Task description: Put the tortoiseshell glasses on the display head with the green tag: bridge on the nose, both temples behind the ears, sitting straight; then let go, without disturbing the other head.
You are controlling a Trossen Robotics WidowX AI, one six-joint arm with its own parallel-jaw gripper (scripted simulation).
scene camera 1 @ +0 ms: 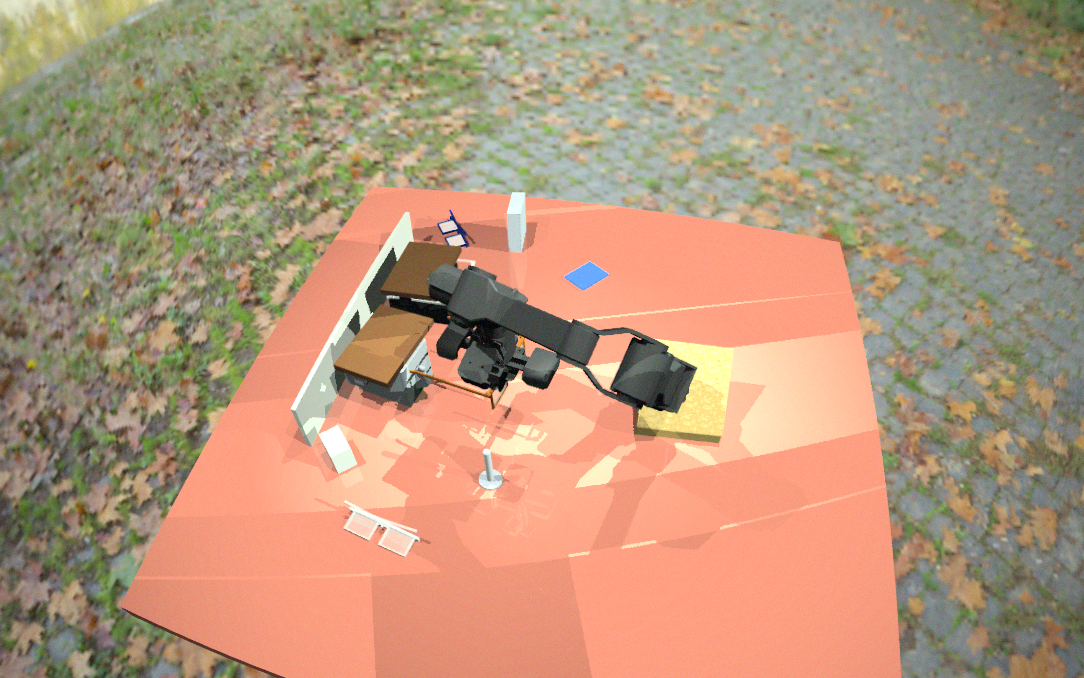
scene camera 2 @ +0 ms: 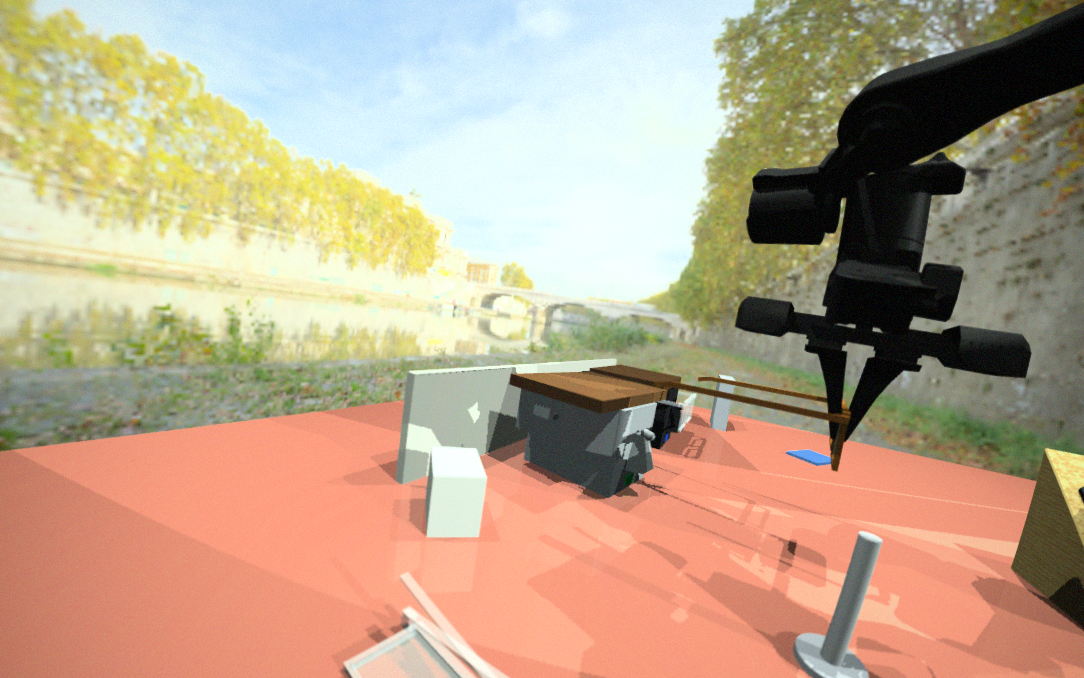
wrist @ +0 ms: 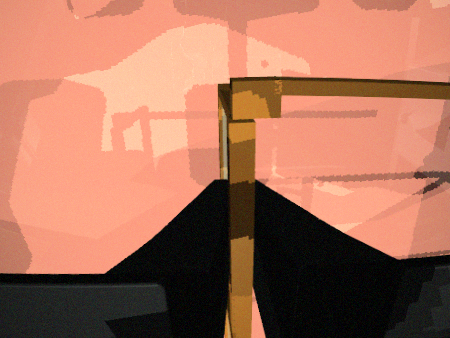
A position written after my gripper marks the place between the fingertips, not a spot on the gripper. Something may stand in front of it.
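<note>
White block (scene camera 1: 334,442), (scene camera 2: 455,492); out of frame in the wrist view. Black head (scene camera 1: 408,279), (scene camera 2: 635,375). White panel (scene camera 1: 311,406). Temple (scene camera 2: 749,400). My gripper (scene camera 1: 498,389), (scene camera 2: 837,439), (wrist: 234,193).
</note>
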